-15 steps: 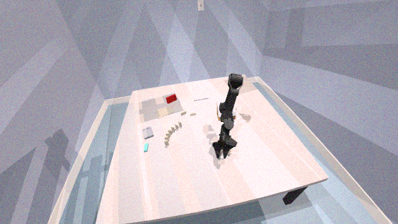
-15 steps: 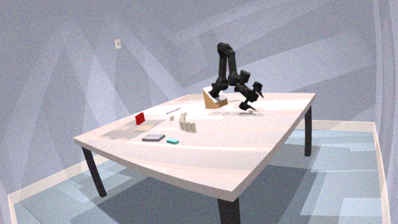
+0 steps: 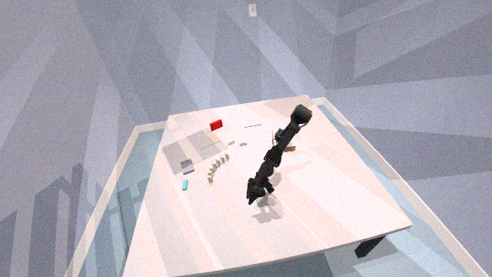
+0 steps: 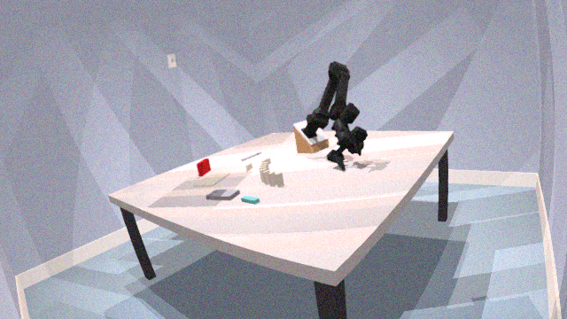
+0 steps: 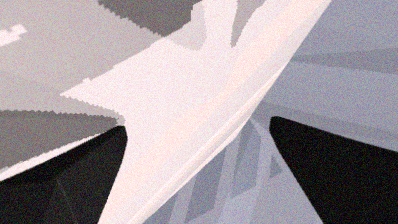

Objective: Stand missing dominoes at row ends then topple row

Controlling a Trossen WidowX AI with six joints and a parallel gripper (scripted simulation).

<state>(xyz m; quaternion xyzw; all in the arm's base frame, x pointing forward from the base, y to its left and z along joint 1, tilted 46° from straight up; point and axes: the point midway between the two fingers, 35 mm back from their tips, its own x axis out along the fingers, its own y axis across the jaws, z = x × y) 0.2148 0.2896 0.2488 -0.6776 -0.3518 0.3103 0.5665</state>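
The cream flat sheet is 54 cm to the right of my gripper tip, 26 cm ahead of it and 3 cm below it. From my gripper tip the other things lie so: teal block (36 cm ahead, 16 cm to the right, 3 cm below); thin dark stick (67 cm to the right, 8 cm behind, 3 cm below); grey slab (37 cm ahead, 30 cm to the right, 3 cm below).
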